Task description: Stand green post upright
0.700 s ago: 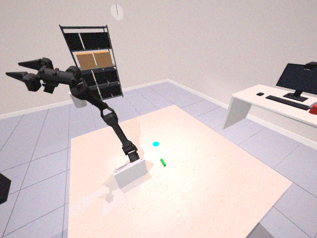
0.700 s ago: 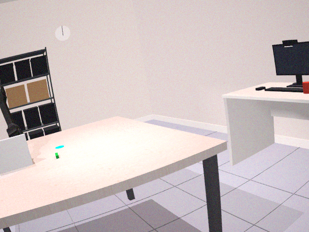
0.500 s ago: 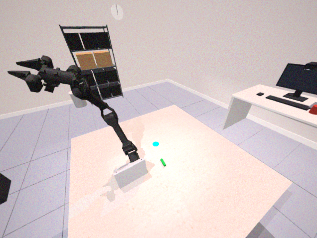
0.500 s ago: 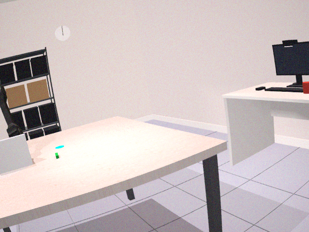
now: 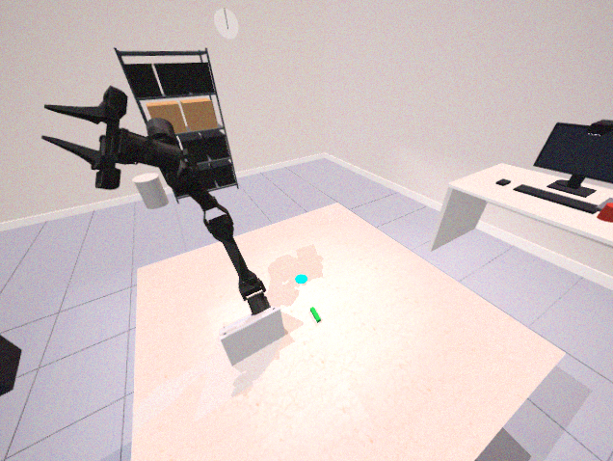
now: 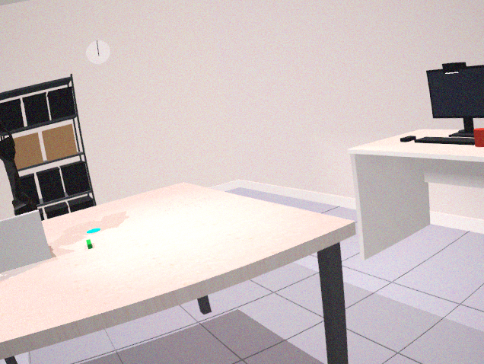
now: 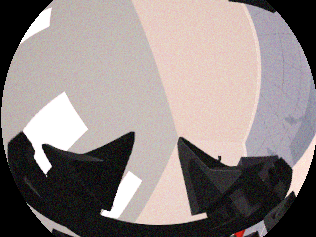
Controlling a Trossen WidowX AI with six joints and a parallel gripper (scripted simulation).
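My gripper tip is 450 mm short of the green post, 150 mm to the left of it and 770 mm above it. Also, from my gripper tip: cyan circle (530 mm ahead, 50 mm to the left, 780 mm below).
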